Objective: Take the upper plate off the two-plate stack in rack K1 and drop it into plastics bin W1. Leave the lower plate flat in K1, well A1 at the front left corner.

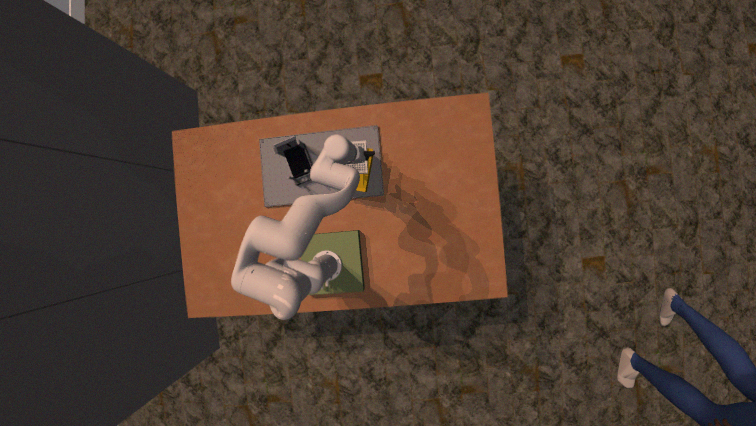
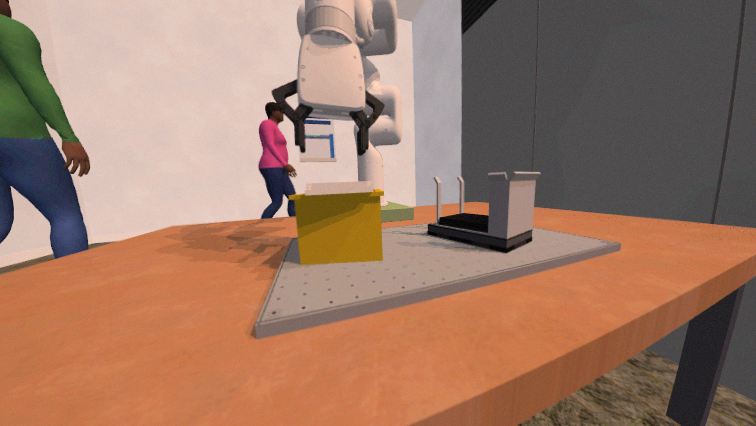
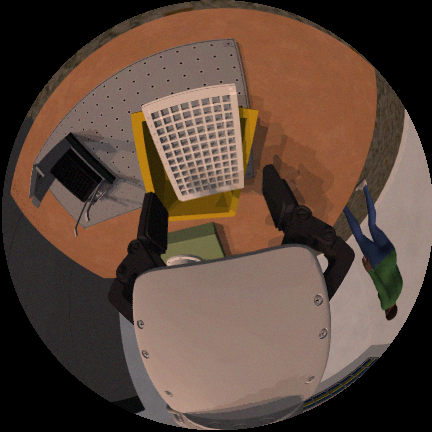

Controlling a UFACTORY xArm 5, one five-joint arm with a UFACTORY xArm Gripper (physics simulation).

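Frame: origin at the arm's base, x ahead, y left, z up, level; millimetres.
Where they show: gripper, fingertip midpoint: [image 2: 333, 152] [image 3: 209, 188]; arm's base at its link origin: [image 1: 327, 265] [image 3: 183, 261].
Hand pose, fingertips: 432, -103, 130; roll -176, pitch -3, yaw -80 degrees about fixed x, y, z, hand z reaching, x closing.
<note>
Each offset is from my fingertips to the top centre of the thing, as dx, dy, dz.
A white gridded plate @[+11, +2, -48] [image 1: 360, 167] [image 2: 338, 188] [image 3: 200, 145] lies across the rim of the yellow bin [image 1: 362, 185] [image 2: 341, 235] [image 3: 202, 217], overhanging its far edge; much of the bin's opening is covered. My gripper [image 1: 368, 153] [image 2: 332, 151] [image 3: 209, 188] is open and empty, above the bin and the white plate, with a gap between the fingertips and the plate. A black plate @[-6, +261, -123] [image 1: 298, 160] [image 2: 465, 221] [image 3: 77, 175] lies low and looks flat in the rack @[-13, +259, -42] [image 2: 510, 206] [image 3: 42, 181]. The rack's label and well A1 cannot be read.
The bin and rack stand on a grey perforated board @[-18, +172, -161] [image 1: 275, 185] [image 2: 423, 269] [image 3: 200, 67]. The rack has a tall grey end panel and two thin upright posts. A green base block [image 1: 351, 254] [image 2: 397, 213] [image 3: 197, 240] carries the arm. People stand beyond the table.
</note>
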